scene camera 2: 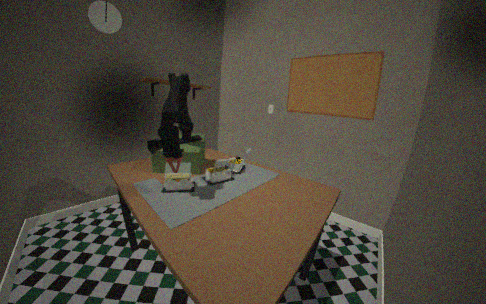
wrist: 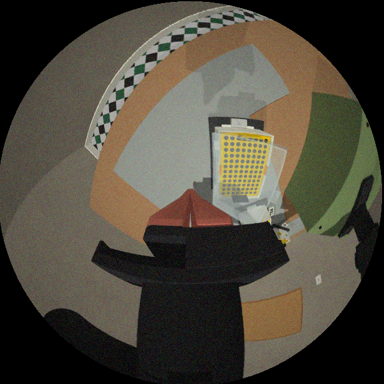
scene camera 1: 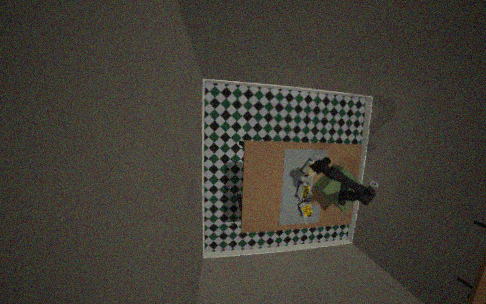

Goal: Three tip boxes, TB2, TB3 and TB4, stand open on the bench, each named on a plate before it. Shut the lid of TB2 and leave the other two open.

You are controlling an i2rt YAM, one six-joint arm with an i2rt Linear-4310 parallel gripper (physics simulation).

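Frame: origin at the arm's base, x ahead, y left, z up, level; centimetres.
Seen in the pictures: gripper, fingertip midpoint: (scene camera 2: pixel 175 172) (scene camera 1: pixel 309 165); arm's base, origin of the base link: (scene camera 2: pixel 187 140) (scene camera 1: pixel 343 194).
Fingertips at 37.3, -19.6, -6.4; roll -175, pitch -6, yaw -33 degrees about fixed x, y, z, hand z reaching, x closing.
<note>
Offsets run from my fingertips to a thing's top centre, as dx, dy, dz. "pt": to the spot under its first point. Level surfaces: height alone.
The nearest tip box (wrist: pixel 243 165) (scene camera 2: pixel 178 183) stands open with its yellow rack showing; its clear lid (wrist: pixel 278 167) (scene camera 2: pixel 185 169) is raised. The middle box @(pt -0.3, +23.2, -4.9) (scene camera 2: pixel 219 173) (scene camera 1: pixel 304 191) and the far box @(-15.8, +44.4, -4.7) (scene camera 2: pixel 237 165) (scene camera 1: pixel 306 210) also stand open. A name plate (wrist: pixel 271 211) beyond the nearest box seems to read TB4; I cannot read the other names, so which box is TB2 is not clear. My gripper (wrist: pixel 189 193) (scene camera 2: pixel 174 170) is shut and empty. Its red fingertips are close above the nearest box in scene view 2, beside it in the wrist view.
The boxes stand on a grey-blue mat @(dz -11.3) (scene camera 1: pixel 290 215) (scene camera 2: pixel 175 217) on the brown table @(dz -11.6) (scene camera 1: pixel 262 190) (scene camera 2: pixel 240 235). A large green block (wrist: pixel 325 165) (scene camera 1: pixel 327 188) stands behind the boxes, near the arm's base. The arm casts a shadow on the mat.
</note>
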